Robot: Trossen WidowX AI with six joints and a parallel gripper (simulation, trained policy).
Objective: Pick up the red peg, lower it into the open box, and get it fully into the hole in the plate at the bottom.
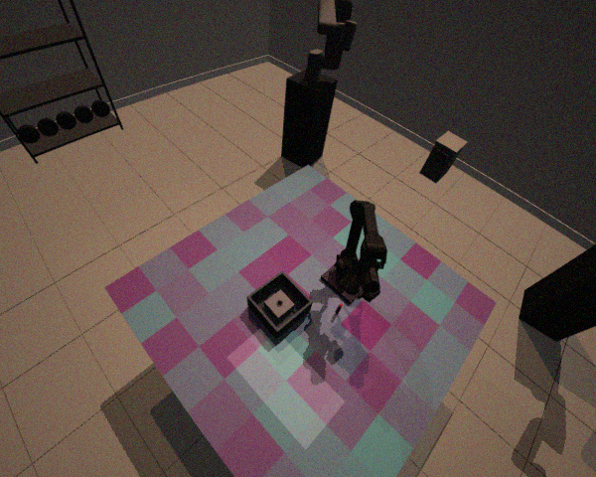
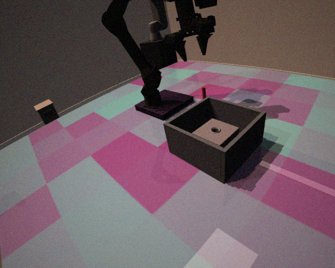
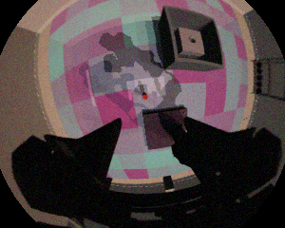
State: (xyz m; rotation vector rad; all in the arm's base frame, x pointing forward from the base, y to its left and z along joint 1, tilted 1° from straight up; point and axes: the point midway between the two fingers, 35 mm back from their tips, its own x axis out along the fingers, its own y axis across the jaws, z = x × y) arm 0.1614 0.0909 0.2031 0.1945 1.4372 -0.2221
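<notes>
My gripper tip is 15 cm above the red peg and 2 cm short of it. Also, from my gripper tip: dark box (21 cm to the right, 17 cm ahead, 16 cm below).
</notes>
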